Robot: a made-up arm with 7 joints. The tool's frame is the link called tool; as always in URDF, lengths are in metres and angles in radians. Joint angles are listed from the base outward. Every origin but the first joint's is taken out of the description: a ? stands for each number. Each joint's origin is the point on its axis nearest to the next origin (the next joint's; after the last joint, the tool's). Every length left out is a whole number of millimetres.
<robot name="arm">
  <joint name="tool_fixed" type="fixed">
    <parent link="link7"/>
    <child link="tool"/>
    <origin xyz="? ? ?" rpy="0 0 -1.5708"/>
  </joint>
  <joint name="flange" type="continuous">
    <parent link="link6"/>
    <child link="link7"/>
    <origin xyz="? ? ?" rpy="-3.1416 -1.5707 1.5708"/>
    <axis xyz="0 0 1"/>
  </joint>
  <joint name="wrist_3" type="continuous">
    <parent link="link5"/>
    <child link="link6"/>
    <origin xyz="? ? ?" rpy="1.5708 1.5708 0"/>
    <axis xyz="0 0 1"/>
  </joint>
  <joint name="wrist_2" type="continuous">
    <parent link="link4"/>
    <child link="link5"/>
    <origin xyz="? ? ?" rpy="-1.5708 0 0"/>
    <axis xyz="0 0 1"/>
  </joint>
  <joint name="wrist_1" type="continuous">
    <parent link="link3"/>
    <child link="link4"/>
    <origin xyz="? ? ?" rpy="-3.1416 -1.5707 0"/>
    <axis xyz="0 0 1"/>
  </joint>
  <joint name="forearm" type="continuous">
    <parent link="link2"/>
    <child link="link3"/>
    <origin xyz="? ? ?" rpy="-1.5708 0 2.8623"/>
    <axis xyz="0 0 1"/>
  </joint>
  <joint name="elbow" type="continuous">
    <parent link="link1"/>
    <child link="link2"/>
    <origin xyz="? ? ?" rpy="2.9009 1.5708 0"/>
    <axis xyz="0 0 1"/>
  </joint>
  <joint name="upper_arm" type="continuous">
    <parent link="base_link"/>
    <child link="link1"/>
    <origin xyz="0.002 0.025 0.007" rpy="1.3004 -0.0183 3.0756"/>
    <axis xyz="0 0 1"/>
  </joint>
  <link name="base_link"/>
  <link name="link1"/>
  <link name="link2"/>
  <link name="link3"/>
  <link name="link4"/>
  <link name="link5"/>
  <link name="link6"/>
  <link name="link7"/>
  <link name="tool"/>
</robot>
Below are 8 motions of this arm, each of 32 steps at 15 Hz.
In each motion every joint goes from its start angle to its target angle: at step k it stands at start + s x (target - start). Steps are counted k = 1, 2, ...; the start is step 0. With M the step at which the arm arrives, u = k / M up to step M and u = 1 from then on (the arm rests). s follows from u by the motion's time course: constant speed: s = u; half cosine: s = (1 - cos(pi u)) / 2; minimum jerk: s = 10 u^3 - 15 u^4 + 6 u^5.
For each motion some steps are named. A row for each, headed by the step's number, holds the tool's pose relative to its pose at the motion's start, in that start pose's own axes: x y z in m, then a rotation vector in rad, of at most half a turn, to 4 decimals.
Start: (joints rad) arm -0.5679 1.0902 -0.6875 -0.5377 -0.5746 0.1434 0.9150
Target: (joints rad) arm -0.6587 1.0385 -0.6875 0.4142 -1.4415 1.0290 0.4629
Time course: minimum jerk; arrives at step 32
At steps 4, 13, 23, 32:
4: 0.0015 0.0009 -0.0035 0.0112 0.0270 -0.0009
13: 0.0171 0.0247 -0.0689 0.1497 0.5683 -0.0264
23: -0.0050 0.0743 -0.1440 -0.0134 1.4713 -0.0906
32: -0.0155 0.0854 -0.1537 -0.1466 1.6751 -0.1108

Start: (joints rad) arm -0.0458 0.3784 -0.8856 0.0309 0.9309 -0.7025 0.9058
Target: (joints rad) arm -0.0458 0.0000 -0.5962 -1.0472 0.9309 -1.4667 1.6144
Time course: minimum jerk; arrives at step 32
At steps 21, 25, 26, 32:
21: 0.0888 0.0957 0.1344 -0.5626 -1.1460 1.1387
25: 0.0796 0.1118 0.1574 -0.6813 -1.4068 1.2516
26: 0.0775 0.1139 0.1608 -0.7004 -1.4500 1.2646
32: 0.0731 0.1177 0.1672 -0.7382 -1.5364 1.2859

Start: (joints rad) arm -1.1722 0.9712 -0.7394 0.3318 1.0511 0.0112 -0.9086
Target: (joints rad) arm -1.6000 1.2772 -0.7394 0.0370 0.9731 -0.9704 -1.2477
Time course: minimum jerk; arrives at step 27
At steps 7, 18, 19, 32:
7: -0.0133 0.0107 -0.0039 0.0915 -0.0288 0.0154
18: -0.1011 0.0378 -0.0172 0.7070 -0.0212 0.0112
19: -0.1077 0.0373 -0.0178 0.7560 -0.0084 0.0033
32: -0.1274 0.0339 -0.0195 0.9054 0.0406 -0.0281

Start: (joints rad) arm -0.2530 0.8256 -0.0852 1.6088 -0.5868 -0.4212 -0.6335
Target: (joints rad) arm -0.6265 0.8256 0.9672 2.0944 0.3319 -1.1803 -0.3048
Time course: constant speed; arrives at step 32
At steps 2, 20, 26, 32:
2: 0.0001 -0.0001 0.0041 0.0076 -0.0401 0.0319
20: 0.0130 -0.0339 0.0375 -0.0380 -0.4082 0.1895
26: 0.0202 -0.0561 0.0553 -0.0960 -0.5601 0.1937
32: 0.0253 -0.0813 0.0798 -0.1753 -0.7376 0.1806

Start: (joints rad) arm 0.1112 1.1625 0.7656 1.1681 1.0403 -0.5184 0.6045
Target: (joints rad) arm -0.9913 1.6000 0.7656 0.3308 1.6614 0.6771 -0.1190
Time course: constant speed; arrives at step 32
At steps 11, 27, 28, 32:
11: 0.0833 0.1272 0.0166 0.2119 0.2142 0.3008
27: 0.0135 0.3299 -0.0196 0.0868 1.0042 0.8210
28: 0.0022 0.3380 -0.0228 0.0552 1.0620 0.8534
32: -0.0479 0.3615 -0.0342 -0.0994 1.2921 0.9834

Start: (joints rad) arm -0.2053 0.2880 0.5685 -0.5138 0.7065 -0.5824 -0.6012
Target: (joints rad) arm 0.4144 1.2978 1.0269 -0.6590 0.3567 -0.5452 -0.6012
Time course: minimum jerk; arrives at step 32
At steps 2, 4, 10, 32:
2: -0.0002 0.0002 -0.0001 0.0016 0.0005 -0.0012
4: -0.0018 0.0012 -0.0011 0.0117 0.0038 -0.0085
10: -0.0168 0.0159 -0.0084 0.1324 0.0278 -0.0950
32: -0.0045 0.0794 0.0327 0.6644 -0.2594 -0.5198

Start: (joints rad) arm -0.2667 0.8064 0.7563 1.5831 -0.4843 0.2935 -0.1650
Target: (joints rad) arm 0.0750 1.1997 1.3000 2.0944 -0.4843 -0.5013 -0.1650
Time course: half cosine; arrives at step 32
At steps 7, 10, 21, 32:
7: -0.0060 0.0213 0.0064 -0.0472 -0.0797 0.0573
10: -0.0133 0.0405 0.0121 -0.0876 -0.1569 0.1123
21: -0.0607 0.1109 0.0343 -0.2201 -0.5241 0.3619
32: -0.0895 0.1327 0.0438 -0.2546 -0.7104 0.4773

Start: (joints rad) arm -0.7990 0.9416 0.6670 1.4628 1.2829 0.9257 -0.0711
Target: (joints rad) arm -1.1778 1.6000 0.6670 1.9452 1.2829 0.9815 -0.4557
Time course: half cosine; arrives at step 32
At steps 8, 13, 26, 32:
8: 0.0057 0.0220 -0.0106 -0.0532 0.0469 -0.0608
13: 0.0131 0.0494 -0.0299 -0.1374 0.1087 -0.1610
26: 0.0284 0.0933 -0.0991 -0.4025 0.2295 -0.5066
32: 0.0300 0.0956 -0.1106 -0.4457 0.2404 -0.5674

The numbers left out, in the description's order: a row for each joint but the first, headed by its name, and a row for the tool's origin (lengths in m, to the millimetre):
tool: 0 0 0
flange: -0.072 0 0
wrist_3: 0 0 0
wrist_2: -0.011 0.146 0
wrist_1: 0.002 -0.012 0
forearm: 0.039 0.157 0
elbow: 0.002 -0.009 0

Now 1 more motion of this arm.
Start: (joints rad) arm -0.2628 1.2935 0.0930 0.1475 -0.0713 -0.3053 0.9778
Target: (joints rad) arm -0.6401 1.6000 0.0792 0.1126 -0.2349 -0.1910 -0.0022
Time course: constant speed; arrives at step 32
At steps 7, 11, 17, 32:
7: 0.0277 0.0062 0.0126 -0.0042 -0.0516 -0.1506
11: 0.0428 0.0111 0.0205 -0.0012 -0.0805 -0.2360
17: 0.0643 0.0201 0.0331 0.0105 -0.1221 -0.3630
32: 0.1108 0.0510 0.0678 0.0736 -0.2098 -0.6743

